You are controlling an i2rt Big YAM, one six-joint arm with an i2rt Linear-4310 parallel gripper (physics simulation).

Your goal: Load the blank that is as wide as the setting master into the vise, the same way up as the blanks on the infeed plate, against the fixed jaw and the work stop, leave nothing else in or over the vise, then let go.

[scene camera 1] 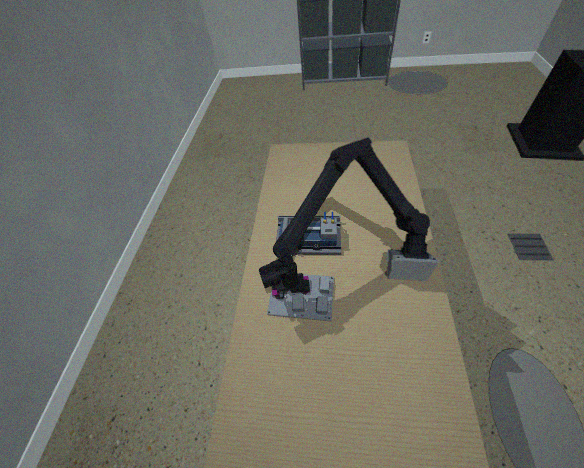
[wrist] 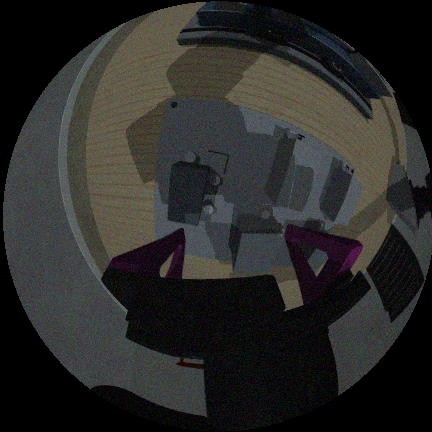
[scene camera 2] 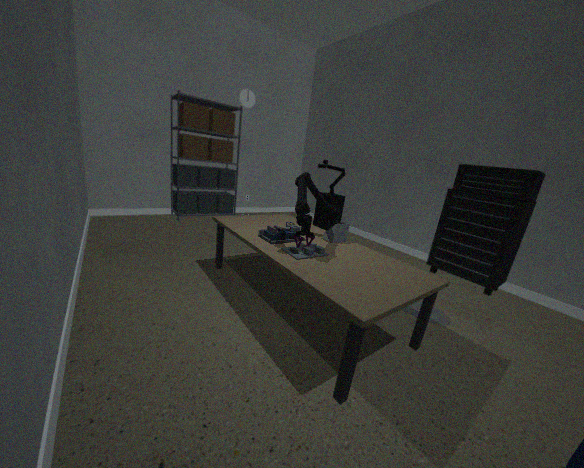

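My gripper [scene camera 1: 290, 285] [scene camera 2: 304, 244] [wrist: 237, 232] is open and empty, its magenta fingers pointing down over the infeed plate [scene camera 1: 275, 309] [wrist: 200, 120]. In the wrist view a grey blank [wrist: 262, 250] shows between the fingers, nearer the right one; this front blank [scene camera 1: 298, 303] also shows in scene camera 1. Other blanks [scene camera 1: 324, 284] [scene camera 1: 322, 304] [wrist: 280, 167] [wrist: 336, 187] stand on the plate's right part. A dark block [wrist: 187, 192], apparently the setting master, stands at the plate's left beside small round pins. The vise [scene camera 1: 316, 246] [scene camera 2: 276, 235] [wrist: 235, 20] lies behind the plate.
A light grey block [scene camera 1: 328, 227] with two blue-and-yellow fittings sits at the vise's right part. The arm's grey base block [scene camera 1: 412, 266] stands at the table's right edge. The forearm passes over the vise's left part. The wooden table [scene camera 1: 340, 390] [scene camera 2: 380, 280] extends in front.
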